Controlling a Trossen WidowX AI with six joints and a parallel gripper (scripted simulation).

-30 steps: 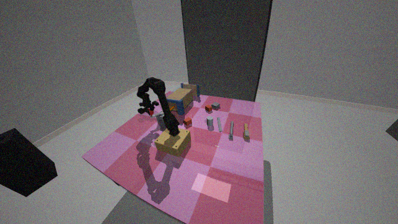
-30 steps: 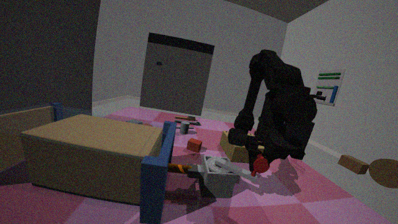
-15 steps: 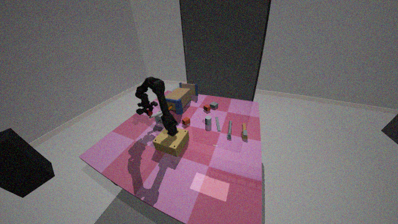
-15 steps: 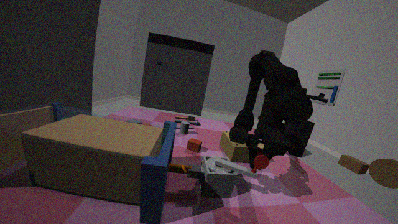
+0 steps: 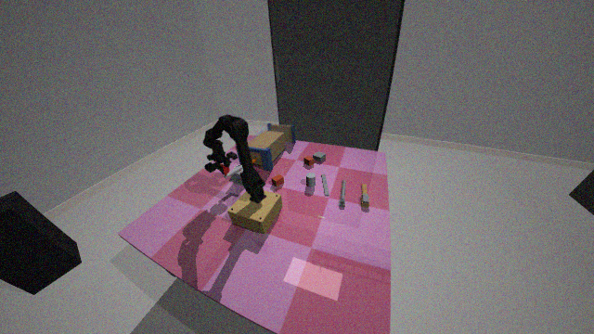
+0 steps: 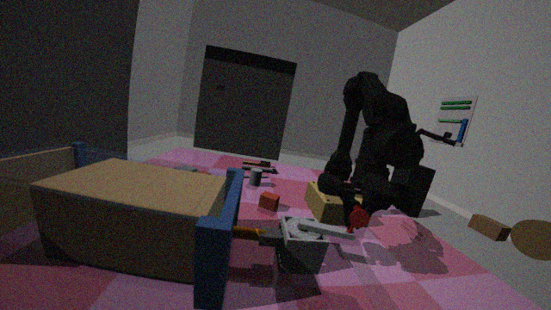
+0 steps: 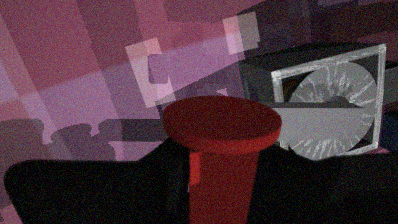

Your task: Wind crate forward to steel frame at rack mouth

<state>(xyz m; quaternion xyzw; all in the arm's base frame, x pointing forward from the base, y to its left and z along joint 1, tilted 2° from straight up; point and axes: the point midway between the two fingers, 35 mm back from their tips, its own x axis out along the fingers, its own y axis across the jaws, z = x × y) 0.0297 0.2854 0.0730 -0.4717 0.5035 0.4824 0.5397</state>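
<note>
Right now my gripper tip is 4 cm short of the red-knobbed winch handle and 1 cm above it. Also, from my gripper tip: blue steel frame 26 cm ahead, 2 cm to the left, 1 cm below; then red knob 2 cm above; then grey hand winch 9 cm ahead, 2 cm to the right, 8 cm below.
</note>
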